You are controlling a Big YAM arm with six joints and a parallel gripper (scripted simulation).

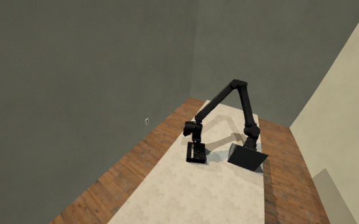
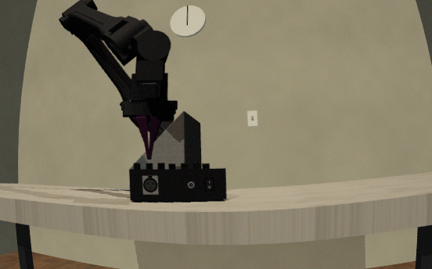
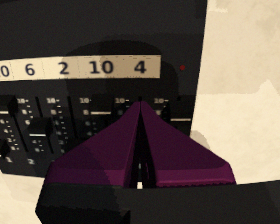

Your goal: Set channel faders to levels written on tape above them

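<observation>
The channel 6 fader is 2 cm below my hand, 1 cm to the right of it and 1 cm behind it. The rest, counted from my hand: master fader 3 cm to the right, 2 cm below; channel 5 fader 2 cm to the left, 2 cm below, 1 cm behind; channel 4 fader 6 cm behind, 2 cm to the left, 2 cm below.
</observation>
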